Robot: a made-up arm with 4 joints.
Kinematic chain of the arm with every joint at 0, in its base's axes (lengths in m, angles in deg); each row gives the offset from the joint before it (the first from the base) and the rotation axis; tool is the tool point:
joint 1: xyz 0 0 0.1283 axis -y
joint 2: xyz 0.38 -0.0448 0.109 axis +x
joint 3: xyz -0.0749 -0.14 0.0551 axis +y
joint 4: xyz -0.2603 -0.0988 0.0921 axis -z
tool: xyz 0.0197 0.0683 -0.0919
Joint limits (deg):
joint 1: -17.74..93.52
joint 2: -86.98..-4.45
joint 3: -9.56..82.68
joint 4: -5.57..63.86
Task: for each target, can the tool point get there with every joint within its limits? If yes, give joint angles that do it. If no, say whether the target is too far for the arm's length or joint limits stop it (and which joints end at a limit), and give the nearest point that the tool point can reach.
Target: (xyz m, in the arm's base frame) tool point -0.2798 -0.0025 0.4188
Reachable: yes | joints 65.51 -56.85 38.68 40.48
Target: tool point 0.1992 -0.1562 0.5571
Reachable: yes | joints 5.98 -18.42 71.90 40.29
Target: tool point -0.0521 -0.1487 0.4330
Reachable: yes | joints 29.65 -44.86 0.04 42.49
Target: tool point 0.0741 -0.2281 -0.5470
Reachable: no: joint limits stop it (at a limit: joint 1, joint 2, joint 3, joint 4) | nearest point -0.1398 -0.2121 0.1810 | short by 0.759 m
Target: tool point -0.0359 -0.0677 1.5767
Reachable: no: too far | nearest point -0.0131 -0.0518 0.6580 | short by 0.919 m
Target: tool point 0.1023 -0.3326 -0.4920
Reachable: no: joint limits stop it (at a limit: joint 1, joint 2, joint 3, joint 4) | nearest point -0.1398 -0.2121 0.1810 | short by 0.725 m
